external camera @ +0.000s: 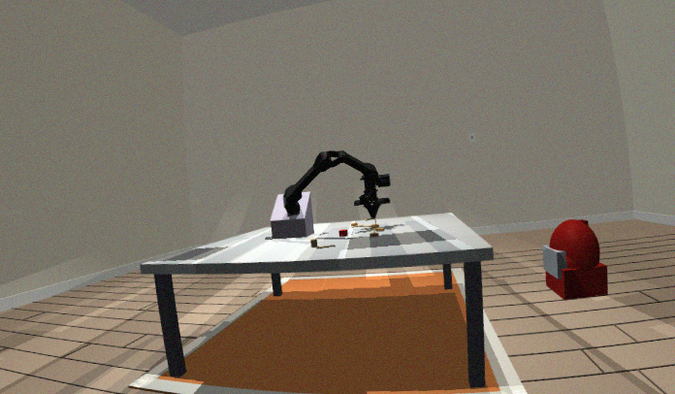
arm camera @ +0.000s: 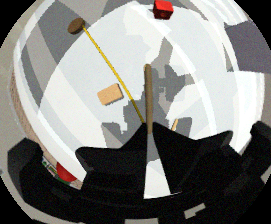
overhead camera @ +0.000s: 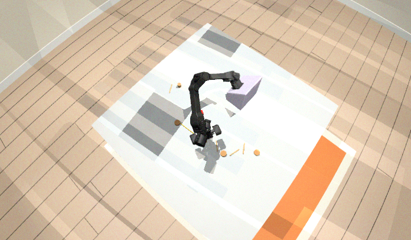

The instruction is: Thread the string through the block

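Now: the red cube 15 cm to the right of my gripper tip, 14 cm behind it and 4 cm below it. Round my gripper tip: tan wooden block (6 cm to the right, 5 cm below, 3 cm ahead); round wooden button (24 cm to the right, 5 cm below, 1 cm ahead); thin wooden stick (1 cm to the right, 1 cm behind).
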